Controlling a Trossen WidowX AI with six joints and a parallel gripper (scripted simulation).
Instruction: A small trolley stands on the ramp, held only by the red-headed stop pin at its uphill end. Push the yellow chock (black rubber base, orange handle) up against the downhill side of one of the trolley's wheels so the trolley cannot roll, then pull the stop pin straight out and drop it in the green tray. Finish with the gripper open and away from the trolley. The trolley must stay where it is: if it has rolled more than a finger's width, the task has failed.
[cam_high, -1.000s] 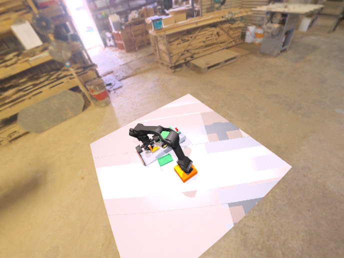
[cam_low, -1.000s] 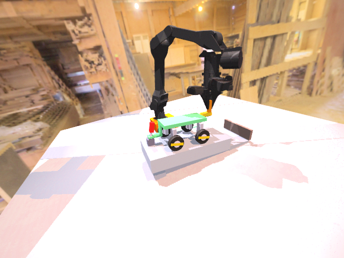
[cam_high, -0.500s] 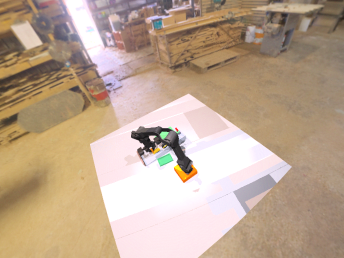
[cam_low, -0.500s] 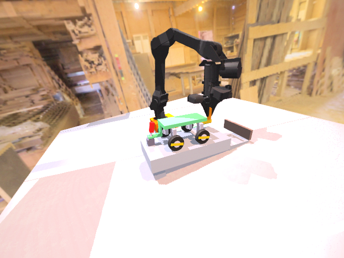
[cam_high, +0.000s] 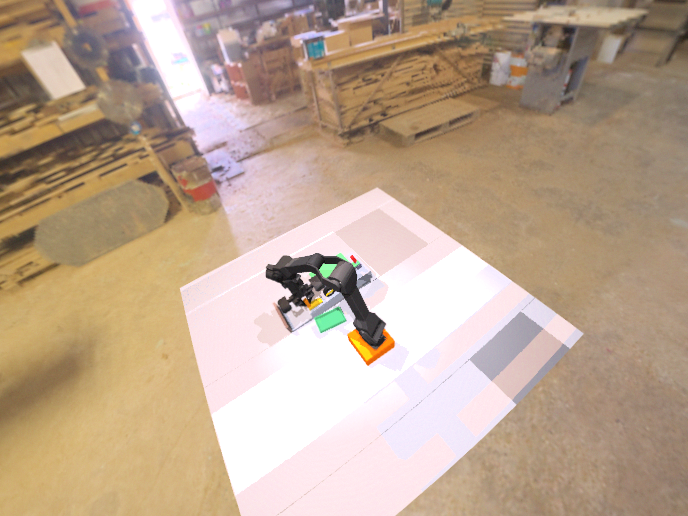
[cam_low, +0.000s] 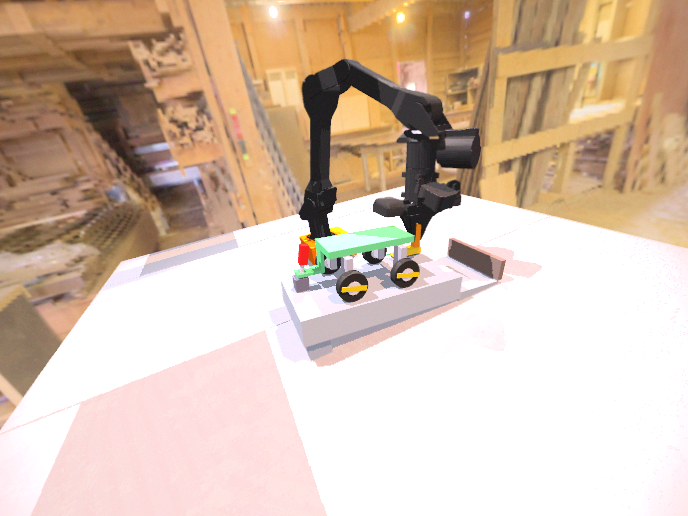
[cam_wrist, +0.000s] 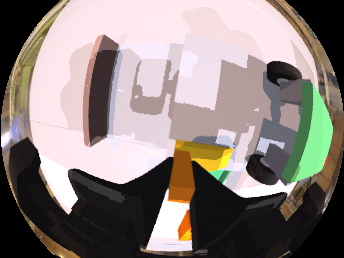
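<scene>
Right now my gripper tip is 10 mm past the red-headed stop pin, 260 mm to the left of it and 50 mm below it. The rest, counted from my gripper tip: brown end wall: 70 mm ahead, 100 mm to the left, 60 mm below; green tray: 80 mm behind, 40 mm to the right, 100 mm below; yellow chock: 10 mm behind, 20 mm to the right.
</scene>
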